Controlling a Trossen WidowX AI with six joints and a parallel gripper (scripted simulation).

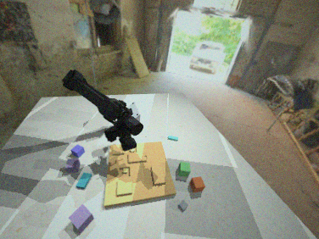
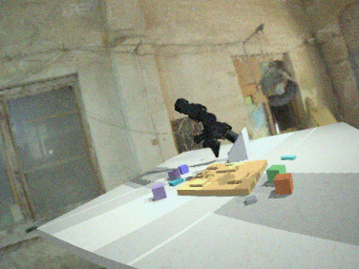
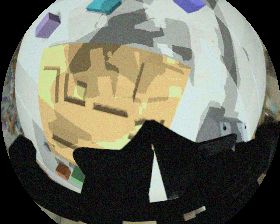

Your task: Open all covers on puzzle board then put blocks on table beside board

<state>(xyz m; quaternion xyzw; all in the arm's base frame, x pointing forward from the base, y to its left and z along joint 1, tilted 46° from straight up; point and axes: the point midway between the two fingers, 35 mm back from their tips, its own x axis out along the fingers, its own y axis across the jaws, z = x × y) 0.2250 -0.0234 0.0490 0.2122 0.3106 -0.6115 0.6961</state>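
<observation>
Right now my gripper tip is 90 mm short of the tan puzzle board, 50 mm to the right of it and 50 mm above it. Also, from my gripper tip: teal piece 50 mm behind, 310 mm to the left, 60 mm below; teal block 110 mm ahead, 190 mm to the right, 60 mm below; blue-violet block 50 mm behind, 230 mm to the right, 50 mm below.
</observation>
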